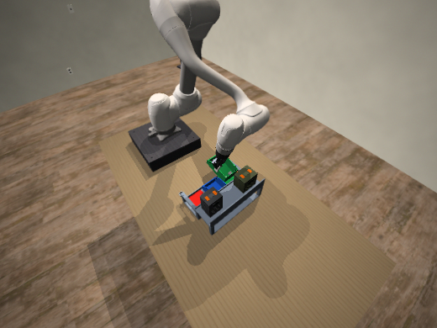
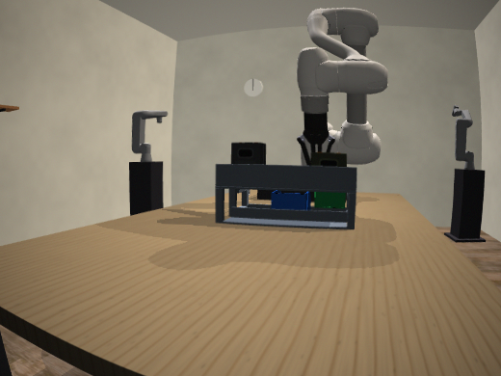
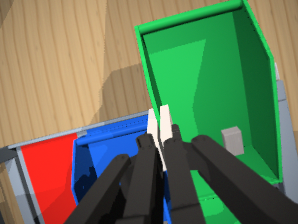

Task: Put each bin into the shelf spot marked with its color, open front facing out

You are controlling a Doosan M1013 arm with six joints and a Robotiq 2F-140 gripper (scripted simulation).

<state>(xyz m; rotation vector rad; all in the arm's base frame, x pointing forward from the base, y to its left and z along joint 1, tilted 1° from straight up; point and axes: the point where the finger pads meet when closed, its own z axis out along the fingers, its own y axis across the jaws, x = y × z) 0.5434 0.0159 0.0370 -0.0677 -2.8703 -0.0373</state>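
Now: hand 5 cm to the right of the green bin, 4 cm above it and 1 cm past it. Also, from my hand: blue bin: 8 cm below, 8 cm ahead, 7 cm to the right; olive box: 18 cm ahead, 4 cm to the left, 3 cm above; black box: 19 cm to the right, 16 cm ahead, 4 cm above.
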